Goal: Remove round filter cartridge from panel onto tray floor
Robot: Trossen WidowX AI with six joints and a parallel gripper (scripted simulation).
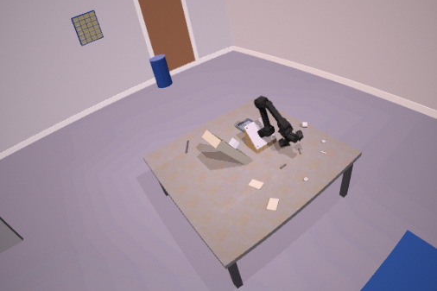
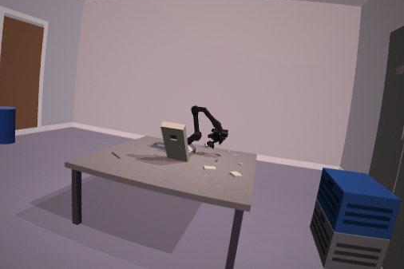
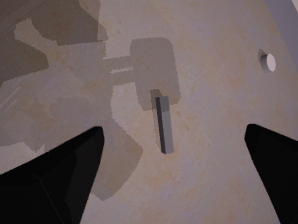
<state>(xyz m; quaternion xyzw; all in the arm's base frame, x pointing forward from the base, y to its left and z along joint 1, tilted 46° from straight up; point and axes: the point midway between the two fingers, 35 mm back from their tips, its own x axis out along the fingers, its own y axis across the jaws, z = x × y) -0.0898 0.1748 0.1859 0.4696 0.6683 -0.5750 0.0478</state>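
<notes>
Now: the white round filter cartridge 480 mm ahead of my gripper tip, 250 mm to the right of it and 150 mm above it. Round my gripper tip: service panel (440 mm ahead, 250 mm to the right, 80 mm above); then shallow grey tray (50 mm ahead, 540 mm to the right, 80 mm below).
</notes>
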